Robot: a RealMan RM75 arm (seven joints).
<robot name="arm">
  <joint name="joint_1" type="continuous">
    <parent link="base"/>
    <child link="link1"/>
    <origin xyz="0 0 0.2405" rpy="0 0 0"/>
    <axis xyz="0 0 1"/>
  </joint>
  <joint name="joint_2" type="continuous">
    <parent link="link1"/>
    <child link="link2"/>
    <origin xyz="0 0 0" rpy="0 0 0"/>
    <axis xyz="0 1 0"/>
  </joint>
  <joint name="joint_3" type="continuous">
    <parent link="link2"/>
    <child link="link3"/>
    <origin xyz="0 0 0.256" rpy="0 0 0"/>
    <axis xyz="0 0 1"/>
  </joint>
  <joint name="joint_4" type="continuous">
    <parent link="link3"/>
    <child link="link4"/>
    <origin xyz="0 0 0" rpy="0 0 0"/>
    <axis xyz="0 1 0"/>
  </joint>
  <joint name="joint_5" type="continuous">
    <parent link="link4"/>
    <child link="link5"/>
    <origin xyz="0 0 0.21" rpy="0 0 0"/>
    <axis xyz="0 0 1"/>
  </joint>
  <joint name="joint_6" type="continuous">
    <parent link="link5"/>
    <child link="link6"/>
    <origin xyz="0 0 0" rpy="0 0 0"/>
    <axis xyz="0 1 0"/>
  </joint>
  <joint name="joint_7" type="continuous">
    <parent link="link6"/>
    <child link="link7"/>
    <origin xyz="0 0 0.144" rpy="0 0 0"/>
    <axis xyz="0 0 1"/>
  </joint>
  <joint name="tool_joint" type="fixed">
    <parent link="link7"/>
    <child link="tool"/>
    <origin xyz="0 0 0" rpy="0 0 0"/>
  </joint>
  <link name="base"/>
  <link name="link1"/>
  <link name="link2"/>
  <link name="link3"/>
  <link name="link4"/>
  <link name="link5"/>
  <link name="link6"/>
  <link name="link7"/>
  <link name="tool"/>
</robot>
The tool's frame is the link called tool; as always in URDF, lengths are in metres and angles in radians. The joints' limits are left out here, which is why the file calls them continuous.
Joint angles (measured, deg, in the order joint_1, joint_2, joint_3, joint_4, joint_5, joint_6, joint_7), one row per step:
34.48 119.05 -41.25 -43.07 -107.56 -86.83 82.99
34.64 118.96 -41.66 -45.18 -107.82 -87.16 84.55
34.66 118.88 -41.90 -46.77 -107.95 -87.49 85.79
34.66 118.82 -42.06 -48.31 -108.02 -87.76 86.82
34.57 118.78 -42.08 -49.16 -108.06 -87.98 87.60
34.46 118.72 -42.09 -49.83 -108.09 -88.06 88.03
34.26 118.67 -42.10 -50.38 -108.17 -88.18 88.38
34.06 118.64 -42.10 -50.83 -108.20 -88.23 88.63
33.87 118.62 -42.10 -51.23 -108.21 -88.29 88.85
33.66 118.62 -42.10 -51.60 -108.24 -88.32 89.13
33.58 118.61 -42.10 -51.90 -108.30 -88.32 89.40
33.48 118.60 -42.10 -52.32 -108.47 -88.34 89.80
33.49 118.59 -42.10 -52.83 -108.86 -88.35 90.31
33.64 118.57 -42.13 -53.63 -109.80 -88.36 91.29
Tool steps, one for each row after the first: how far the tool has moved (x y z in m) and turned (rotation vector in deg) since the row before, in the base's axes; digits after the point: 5 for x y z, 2 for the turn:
-0.00490 0.00248 0.00560 0.12 -0.69 0.52
-0.00325 0.00130 0.00451 0.09 -0.39 0.25
-0.00312 0.00123 0.00451 0.27 -0.37 0.30
-0.00113 0.00021 0.00268 0.05 -0.07 -0.08
-0.00046 0.00027 0.00236 0.22 -0.18 -0.01
0.00038 -0.00034 0.00183 0.11 -0.18 -0.10
0.00050 -0.00031 0.00152 0.16 -0.13 -0.11
0.00045 -0.00036 0.00132 0.13 -0.10 -0.10
0.00065 -0.00046 0.00108 0.09 -0.07 -0.20
0.00007 0.00000 0.00091 0.07 -0.08 -0.13
0.00015 -0.00005 0.00111 0.03 -0.17 -0.20
-0.00029 0.00033 0.00110 -0.03 -0.37 -0.18
-0.00068 0.00083 0.00124 -0.24 -0.81 -0.37

